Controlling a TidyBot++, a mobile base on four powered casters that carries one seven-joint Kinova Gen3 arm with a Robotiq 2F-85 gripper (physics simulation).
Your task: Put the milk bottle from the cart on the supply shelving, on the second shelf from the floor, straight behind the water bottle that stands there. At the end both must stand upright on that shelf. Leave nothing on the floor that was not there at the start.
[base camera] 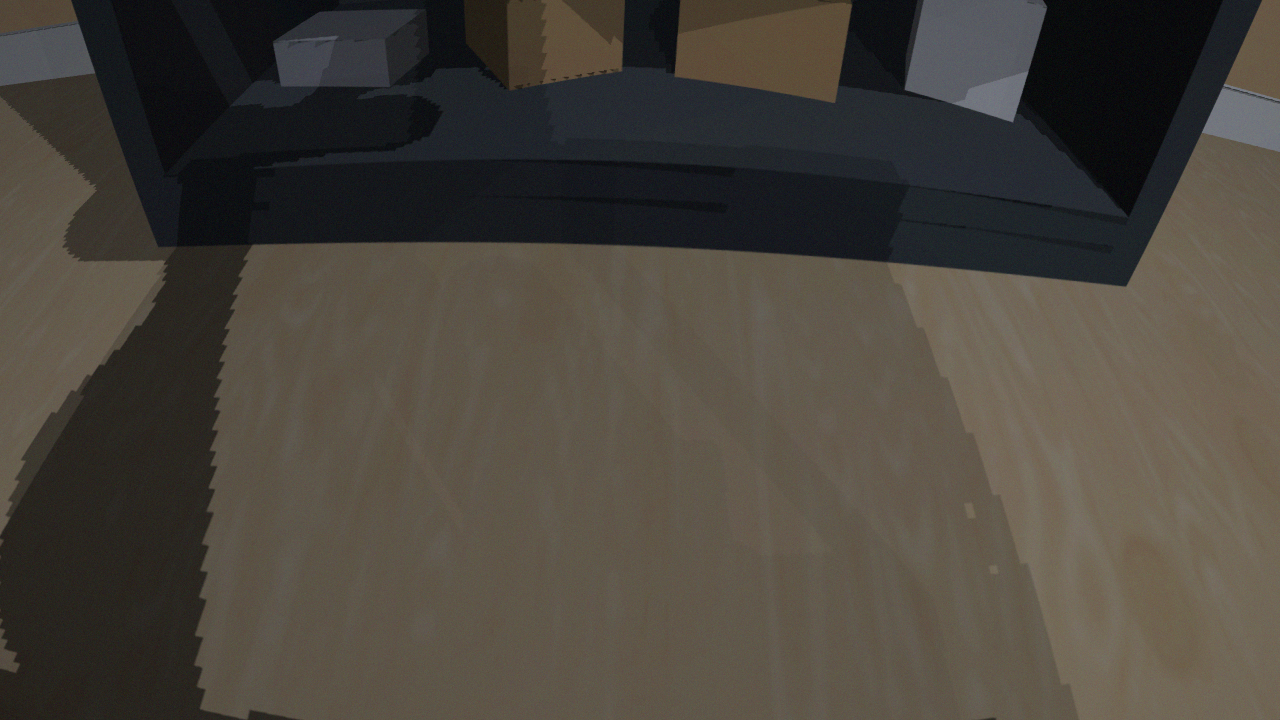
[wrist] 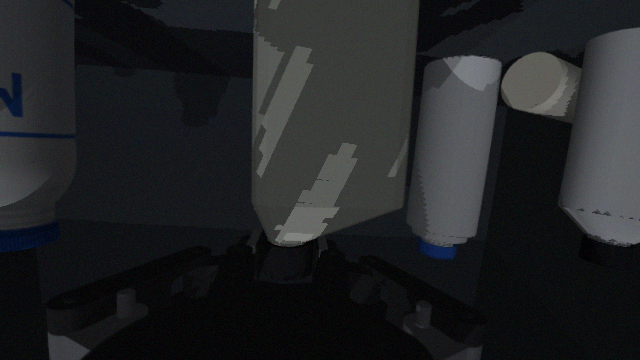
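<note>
The pale grey milk bottle [wrist: 335,115] fills the middle of the wrist view, its neck toward my gripper. My gripper [wrist: 288,244] is shut on its dark cap. The wrist picture appears upside down, and the bottle looks upright, lined up with the bottles around it. A white bottle with blue lettering and a blue cap [wrist: 35,150] is at the left edge, partly cut off. A smaller white bottle with a blue cap [wrist: 455,150] is close to the right. I cannot tell which is the water bottle. The supply shelving [base camera: 537,210] shows its lowest part in the base camera view.
In the wrist view, a white bottle with a dark cap [wrist: 607,145] is at the right edge, and a cream cylinder [wrist: 535,82] lies beside it. In the base camera view, a grey box [base camera: 331,62], two brown boxes [base camera: 568,44] [base camera: 760,53] and a white box [base camera: 971,58] stand on the bottom shelf.
</note>
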